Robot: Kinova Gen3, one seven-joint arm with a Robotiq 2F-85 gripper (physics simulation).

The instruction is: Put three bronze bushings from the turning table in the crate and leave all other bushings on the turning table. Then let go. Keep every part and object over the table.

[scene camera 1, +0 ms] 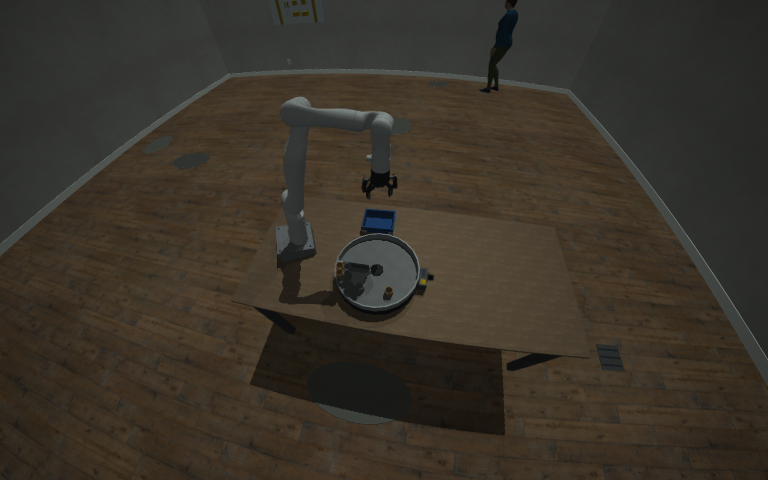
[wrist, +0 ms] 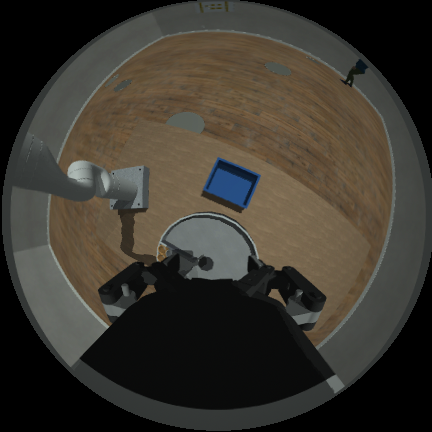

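Seen in the pictures: gripper, fingertip midpoint: (scene camera 1: 379, 197) (wrist: 213, 262); arm's base, link origin: (scene camera 1: 299, 238) (wrist: 129, 190).
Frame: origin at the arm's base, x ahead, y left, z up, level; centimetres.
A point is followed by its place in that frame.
Observation:
The turning table (scene camera 1: 396, 257) {x 55.0, y -6.3, z -1.0 cm} (wrist: 230, 245) {x 52.1, y -3.6, z -1.0 cm} is a round grey plate with a raised rim. Two bronze bushings (scene camera 1: 339, 273) {x 27.1, y -18.7, z -0.9 cm} (wrist: 161, 253) {x 27.7, y -17.8, z 2.6 cm} sit close together at its left rim, beside a grey bar. Another bronze bushing (scene camera 1: 388, 292) stands near the front of the plate in the scene view. Grey bushings cannot be made out clearly in the shadow at the left. The blue crate (scene camera 1: 378, 221) {x 42.0, y 21.5, z -5.8 cm} (wrist: 230, 185) {x 42.6, y 19.0, z -5.8 cm} stands behind the turning table, and no bushing shows inside it. My gripper (scene camera 1: 379, 195) {x 45.9, y 2.5, z 32.8 cm} (wrist: 213, 262) {x 45.9, y 2.5, z 32.8 cm} is open and empty, high above the table. In the wrist view it hides the plate's front part.
The grey bar (scene camera 1: 357, 267) {x 35.8, y -15.4, z -1.0 cm} (wrist: 176, 249) {x 32.9, y -13.5, z 1.4 cm} runs from the left rim toward the dark hub (scene camera 1: 376, 270) {x 45.6, y -15.5, z -0.2 cm} (wrist: 205, 263) {x 45.8, y -14.6, z -0.2 cm}. A small box with a yellow top (scene camera 1: 423, 280) {x 69.2, y -18.8, z -0.5 cm} adjoins the right rim. The arm's base (scene camera 1: 295, 243) {x -0.6, y -4.5, z 1.6 cm} (wrist: 131, 189) {x 5.1, y 1.7, z 4.2 cm} stands at the left. A person (scene camera 1: 504, 39) (wrist: 354, 73) stands far behind.

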